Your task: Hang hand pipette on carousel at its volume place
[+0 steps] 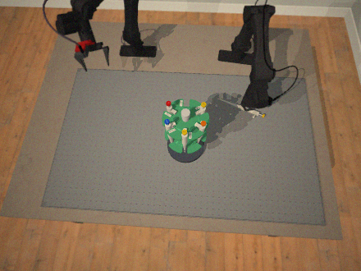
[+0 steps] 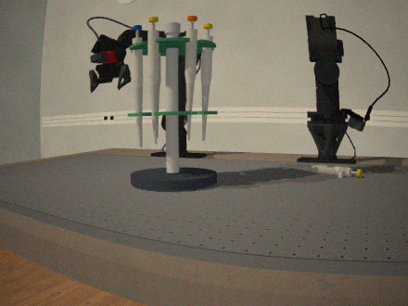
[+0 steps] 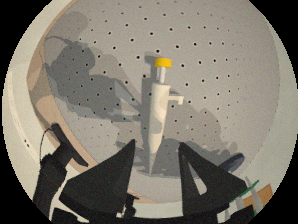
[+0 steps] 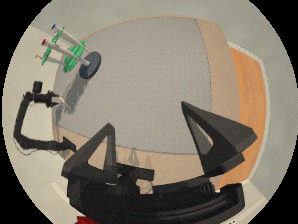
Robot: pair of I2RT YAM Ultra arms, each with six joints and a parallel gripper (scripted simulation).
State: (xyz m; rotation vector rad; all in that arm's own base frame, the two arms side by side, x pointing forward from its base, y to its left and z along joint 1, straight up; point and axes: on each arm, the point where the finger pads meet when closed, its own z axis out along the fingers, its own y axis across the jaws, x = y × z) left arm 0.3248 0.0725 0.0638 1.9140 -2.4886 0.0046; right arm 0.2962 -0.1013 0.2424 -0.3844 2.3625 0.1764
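The pipette lies 40 mm below my left hand and 20 mm to the right of it.
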